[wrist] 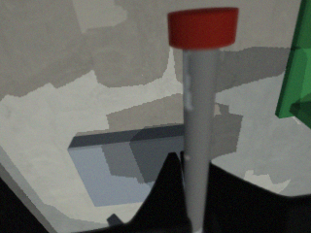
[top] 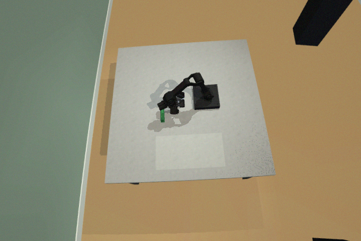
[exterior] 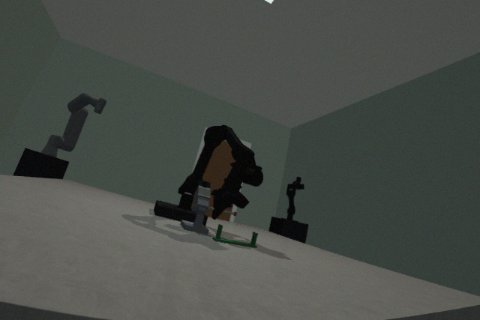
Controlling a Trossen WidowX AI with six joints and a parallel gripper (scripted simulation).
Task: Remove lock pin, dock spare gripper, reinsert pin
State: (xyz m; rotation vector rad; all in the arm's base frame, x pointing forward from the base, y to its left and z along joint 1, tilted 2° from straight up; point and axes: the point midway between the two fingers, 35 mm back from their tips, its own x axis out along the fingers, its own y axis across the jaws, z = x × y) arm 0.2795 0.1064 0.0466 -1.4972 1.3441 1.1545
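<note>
Now: gripper tip 50 mm to the left of the grey mount socket. Also, from my gripper tip: green rack (100 mm ahead, 70 mm to the left, 30 mm below); spare gripper (30 mm behind, 60 mm to the right, 60 mm above).
</note>
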